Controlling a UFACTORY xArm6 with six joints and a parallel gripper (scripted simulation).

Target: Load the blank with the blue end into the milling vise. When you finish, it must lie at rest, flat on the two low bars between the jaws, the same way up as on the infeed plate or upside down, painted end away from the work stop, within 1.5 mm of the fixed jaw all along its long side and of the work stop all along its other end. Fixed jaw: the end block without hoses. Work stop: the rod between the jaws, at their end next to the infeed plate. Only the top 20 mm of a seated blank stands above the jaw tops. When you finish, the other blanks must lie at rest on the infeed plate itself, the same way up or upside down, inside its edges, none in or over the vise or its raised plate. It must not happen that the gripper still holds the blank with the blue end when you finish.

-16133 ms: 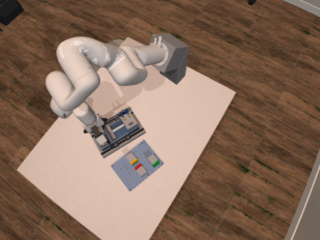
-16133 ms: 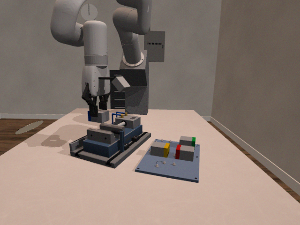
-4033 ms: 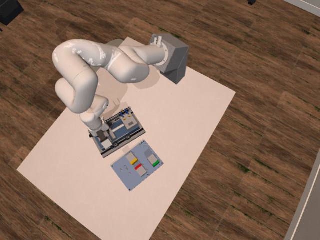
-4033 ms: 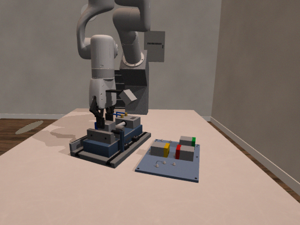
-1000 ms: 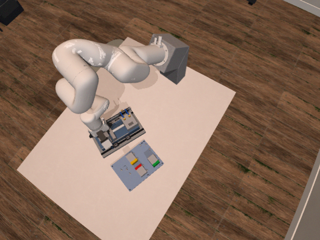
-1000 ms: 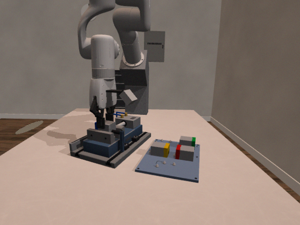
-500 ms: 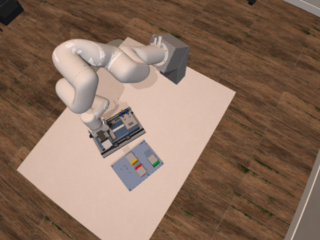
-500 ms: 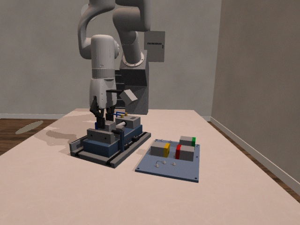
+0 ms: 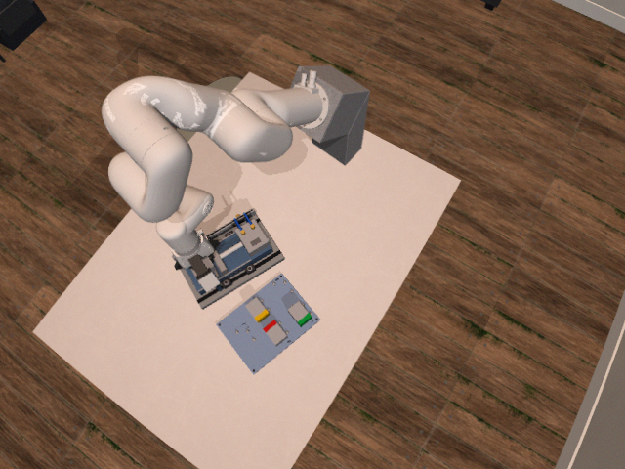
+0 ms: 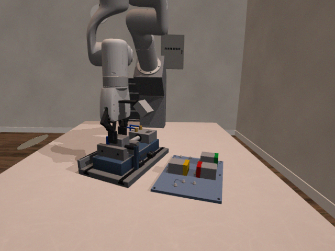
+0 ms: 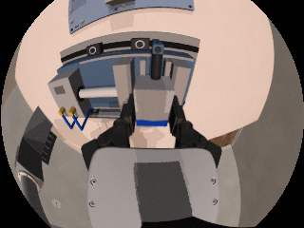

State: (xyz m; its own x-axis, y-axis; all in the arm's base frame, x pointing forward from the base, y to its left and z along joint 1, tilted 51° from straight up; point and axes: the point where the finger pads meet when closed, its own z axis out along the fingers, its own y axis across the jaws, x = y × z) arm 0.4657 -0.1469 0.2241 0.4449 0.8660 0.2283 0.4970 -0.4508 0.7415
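The blue-ended blank lies 20 mm below my hand. From my hand the other things lie so: fixed jaw 50 mm below, 20 mm to the right, 20 mm ahead; work stop post 60 mm below, 50 mm to the left, 50 mm ahead; vise 80 mm below, 50 mm to the left, 50 mm behind.
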